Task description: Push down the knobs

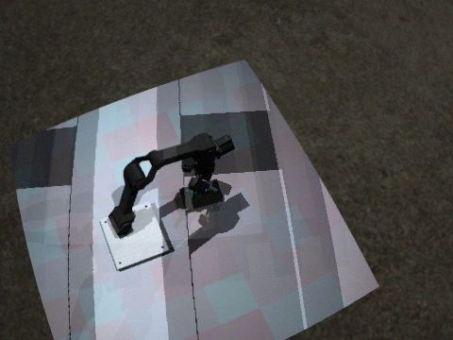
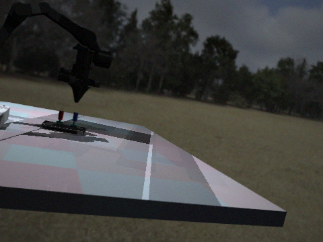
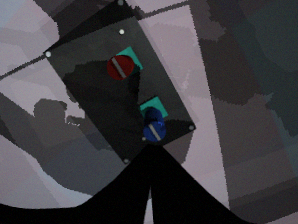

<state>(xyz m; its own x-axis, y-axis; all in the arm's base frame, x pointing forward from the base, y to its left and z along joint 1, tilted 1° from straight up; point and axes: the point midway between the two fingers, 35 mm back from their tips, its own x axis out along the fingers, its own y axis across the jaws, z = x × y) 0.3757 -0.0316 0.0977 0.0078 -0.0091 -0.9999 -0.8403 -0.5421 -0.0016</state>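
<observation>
My gripper tip is 1 cm short of the blue knob and 5 cm above it. Also, from my gripper tip: red knob (5 cm behind, 2 cm to the left, 6 cm below).
</observation>
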